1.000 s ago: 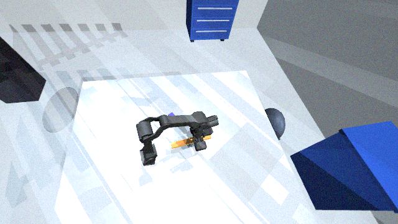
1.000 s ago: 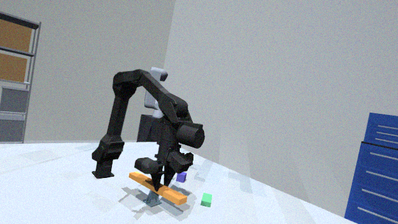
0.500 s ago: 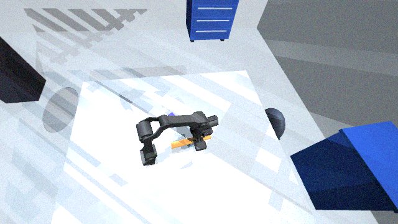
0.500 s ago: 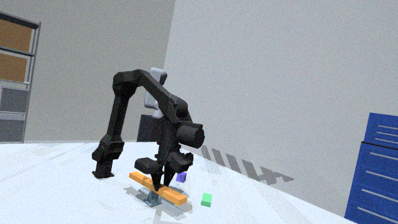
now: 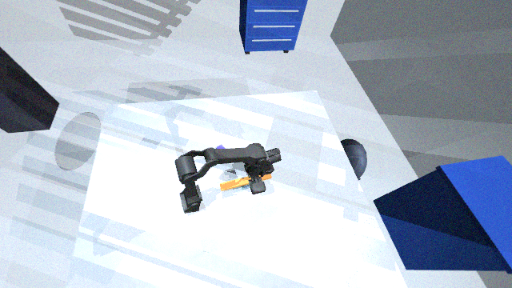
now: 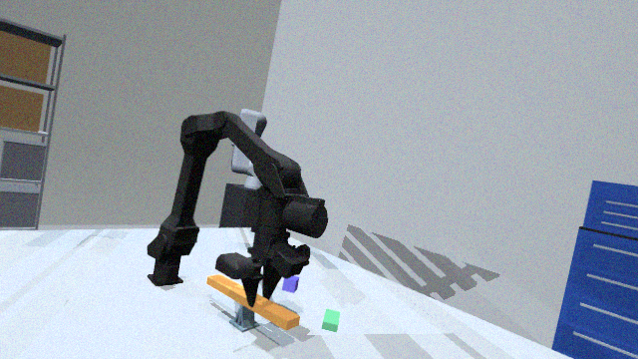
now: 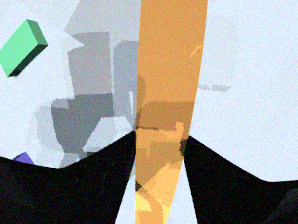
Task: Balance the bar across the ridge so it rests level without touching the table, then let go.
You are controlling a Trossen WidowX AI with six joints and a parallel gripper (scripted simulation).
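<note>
Now: the bar 3 cm behind my gripper tip. Also, from my gripper tip: green cube 17 cm to the left, 5 cm below, 5 cm ahead; purple cube 20 cm to the left, 13 cm behind, 4 cm below.
</note>
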